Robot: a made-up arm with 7 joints. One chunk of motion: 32 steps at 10 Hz.
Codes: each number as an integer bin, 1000 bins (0 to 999) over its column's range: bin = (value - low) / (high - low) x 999, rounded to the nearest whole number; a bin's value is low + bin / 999 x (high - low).
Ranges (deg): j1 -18.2..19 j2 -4.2..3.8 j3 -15.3..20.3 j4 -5..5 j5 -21.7..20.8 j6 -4.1..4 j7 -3.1..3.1
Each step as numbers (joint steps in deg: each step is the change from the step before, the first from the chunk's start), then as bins.
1 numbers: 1.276 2.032 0.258 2.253 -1.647 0.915 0.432
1 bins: 523 778 437 725 471 619 569
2 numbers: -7.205 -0.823 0.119 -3.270 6.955 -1.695 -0.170
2 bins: 295 422 433 173 674 297 472
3 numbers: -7.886 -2.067 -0.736 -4.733 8.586 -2.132 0.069
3 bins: 277 266 409 27 712 243 511
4 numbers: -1.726 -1.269 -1.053 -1.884 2.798 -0.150 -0.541
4 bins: 442 366 400 311 576 487 412
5 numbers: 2.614 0.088 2.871 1.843 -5.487 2.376 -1.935
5 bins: 559 535 510 684 381 799 188
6 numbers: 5.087 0.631 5.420 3.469 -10.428 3.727 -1.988
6 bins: 625 603 581 846 265 965 179
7 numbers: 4.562 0.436 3.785 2.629 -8.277 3.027 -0.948
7 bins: 611 579 536 762 316 879 347
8 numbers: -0.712 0.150 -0.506 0.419 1.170 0.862 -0.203
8 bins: 470 543 415 541 538 612 467
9 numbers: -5.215 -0.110 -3.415 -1.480 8.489 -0.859 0.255
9 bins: 349 511 334 352 710 400 541
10 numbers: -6.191 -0.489 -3.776 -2.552 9.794 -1.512 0.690
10 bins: 322 463 323 245 740 319 611
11 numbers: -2.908 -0.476 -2.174 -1.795 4.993 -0.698 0.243
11 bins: 411 465 368 320 627 420 539
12 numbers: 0.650 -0.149 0.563 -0.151 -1.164 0.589 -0.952
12 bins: 506 506 445 484 483 578 346
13 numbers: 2.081 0.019 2.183 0.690 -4.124 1.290 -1.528
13 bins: 545 527 491 568 413 665 253
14 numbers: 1.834 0.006 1.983 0.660 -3.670 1.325 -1.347
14 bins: 538 525 485 565 424 669 282
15 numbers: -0.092 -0.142 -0.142 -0.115 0.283 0.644 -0.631
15 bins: 486 507 425 488 517 585 398
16 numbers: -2.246 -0.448 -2.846 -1.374 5.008 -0.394 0.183
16 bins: 428 469 349 362 628 457 529
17 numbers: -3.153 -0.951 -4.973 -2.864 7.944 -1.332 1.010
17 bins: 404 406 290 213 697 341 662
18 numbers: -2.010 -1.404 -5.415 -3.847 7.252 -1.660 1.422
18 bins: 435 349 277 115 681 301 729
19 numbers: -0.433 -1.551 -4.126 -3.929 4.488 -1.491 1.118
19 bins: 477 331 314 107 616 322 680
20 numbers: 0.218 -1.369 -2.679 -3.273 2.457 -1.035 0.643
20 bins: 495 354 354 173 568 378 603
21 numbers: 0.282 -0.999 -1.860 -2.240 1.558 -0.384 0.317
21 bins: 496 400 377 276 547 458 551
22 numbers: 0.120 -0.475 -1.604 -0.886 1.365 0.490 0.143
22 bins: 492 465 384 411 542 566 523
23 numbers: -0.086 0.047 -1.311 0.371 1.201 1.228 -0.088
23 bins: 486 530 393 537 538 657 485
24 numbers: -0.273 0.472 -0.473 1.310 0.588 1.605 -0.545
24 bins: 481 583 416 630 524 704 412
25 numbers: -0.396 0.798 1.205 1.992 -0.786 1.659 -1.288
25 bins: 478 624 463 699 492 710 292
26 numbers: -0.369 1.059 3.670 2.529 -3.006 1.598 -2.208
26 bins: 479 657 532 752 439 703 144
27 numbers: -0.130 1.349 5.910 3.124 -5.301 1.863 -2.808
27 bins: 485 693 595 812 385 735 47
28 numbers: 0.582 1.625 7.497 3.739 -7.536 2.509 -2.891
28 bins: 504 727 640 873 333 815 34
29 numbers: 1.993 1.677 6.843 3.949 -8.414 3.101 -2.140
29 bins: 542 734 621 894 312 888 155
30 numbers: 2.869 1.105 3.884 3.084 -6.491 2.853 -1.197
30 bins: 566 662 538 808 358 858 307
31 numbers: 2.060 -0.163 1.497 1.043 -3.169 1.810 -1.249
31 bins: 544 504 471 604 436 729 298
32 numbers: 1.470 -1.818 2.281 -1.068 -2.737 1.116 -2.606
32 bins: 528 297 493 393 446 643 80
